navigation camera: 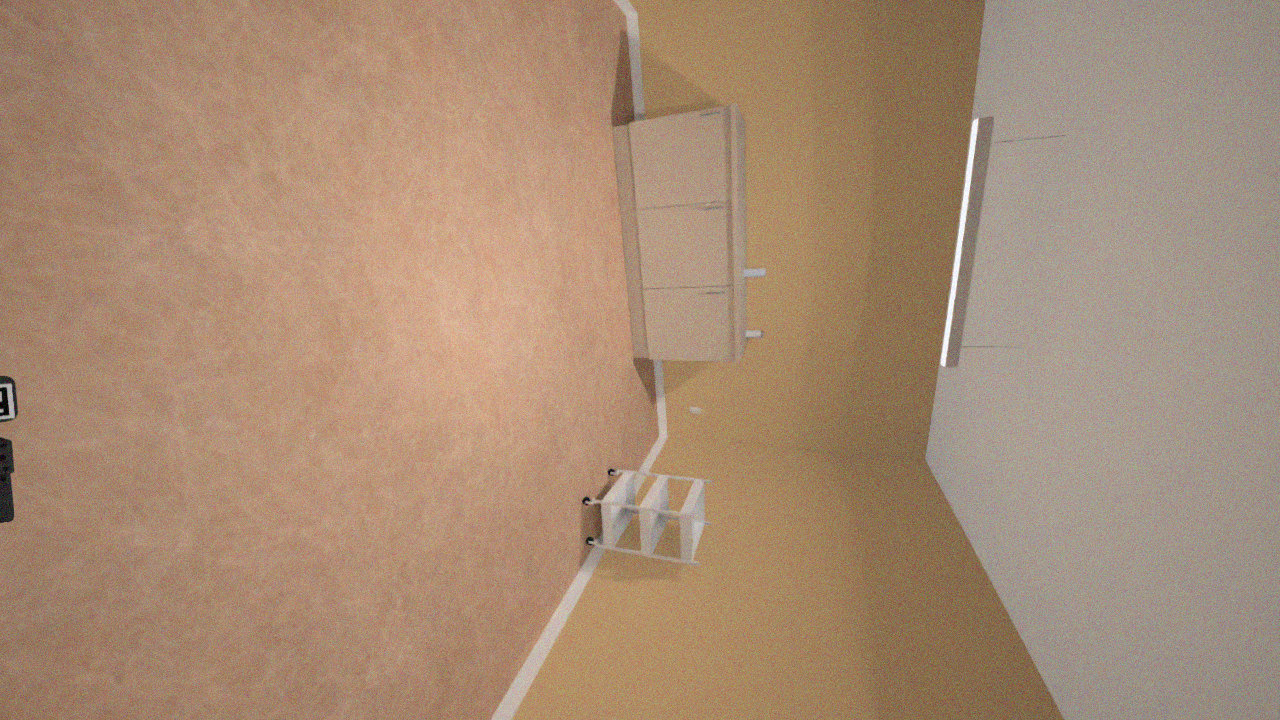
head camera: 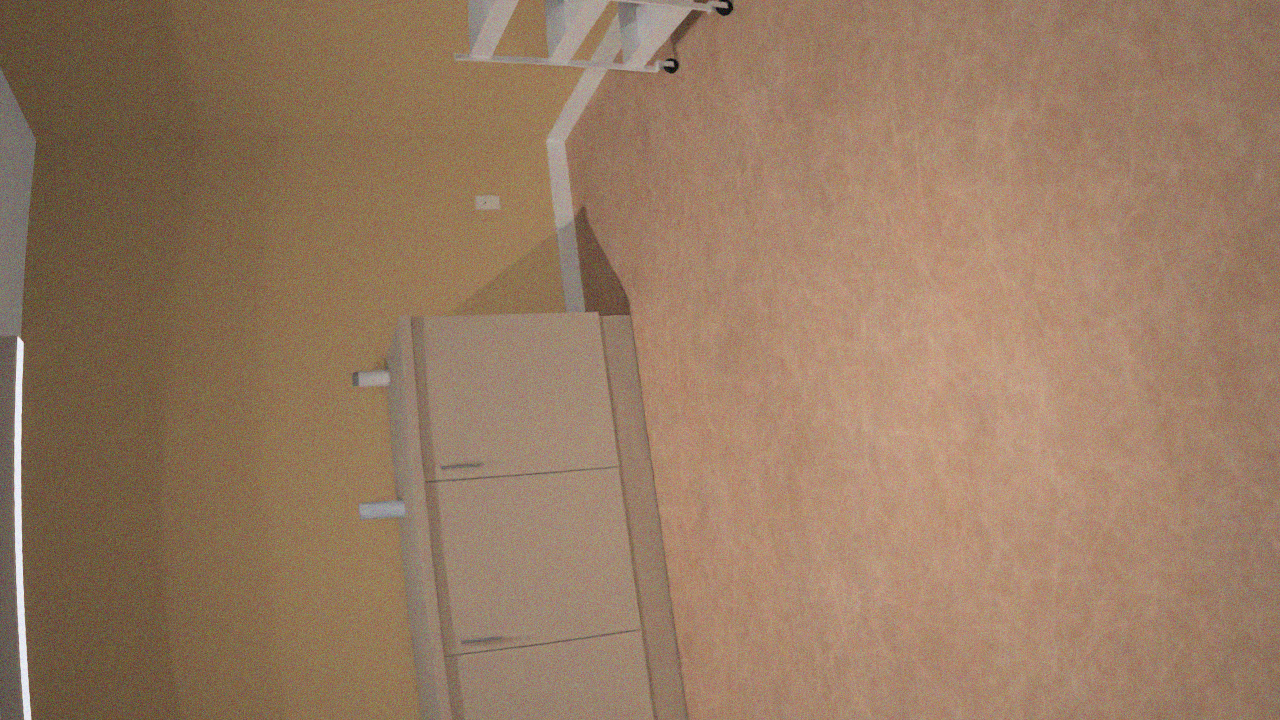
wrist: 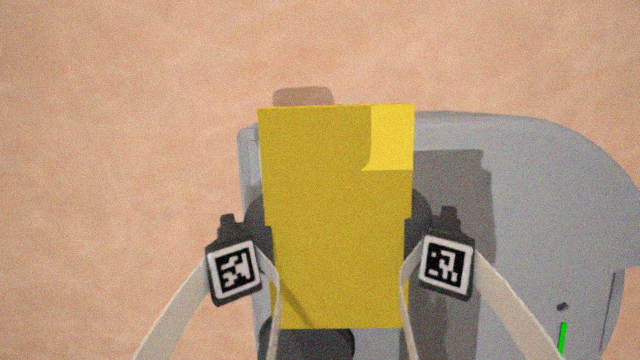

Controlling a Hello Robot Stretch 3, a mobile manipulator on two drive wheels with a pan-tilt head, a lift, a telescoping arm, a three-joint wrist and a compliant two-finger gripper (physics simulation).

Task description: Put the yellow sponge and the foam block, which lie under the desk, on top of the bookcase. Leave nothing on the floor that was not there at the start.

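Frame: origin at the robot's base, x down, y left, z ahead, level; metres.
Seen in the pictures: gripper, fingertip midpoint: (wrist: pixel 336 217).
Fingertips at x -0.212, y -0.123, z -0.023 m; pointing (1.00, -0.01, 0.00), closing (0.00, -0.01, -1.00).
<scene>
A point is followed by its place in that frame.
The yellow sponge (wrist: pixel 337 200) {x -0.249, y -0.143, z -0.023 m} is a flat yellow block in the middle of the wrist view. My gripper (wrist: pixel 336 217) {x -0.212, y -0.123, z -0.023 m} is shut on it, with one fingertip against each long side, and holds it over the robot's grey base (wrist: pixel 540 200) {x -0.160, y -0.113, z -0.161 m}. In the navigation camera view, a small dark part of the gripper shows at the left edge. The foam block, the desk and the bookcase do not show in these views.
A long beige cabinet (head camera: pixel 528 394) {x -0.461, y -3.268, z 0.162 m} (navigation camera: pixel 684 246) {x -0.511, y -3.106, z 0.738 m} with doors stands along the wall, with two pale cylinders (head camera: pixel 382 509) {x -0.995, y -3.472, z 0.573 m} (navigation camera: pixel 754 272) {x -0.996, y -3.473, z 0.577 m} on top. A white wheeled trolley (head camera: pixel 554 62) {x -0.445, y -2.867, z -0.946 m} (navigation camera: pixel 686 537) {x -0.699, y -2.468, z -1.175 m} stands near the room's corner. A lamp (navigation camera: pixel 966 241) {x -2.094, y -2.508, z 0.544 m} hangs from the ceiling.
</scene>
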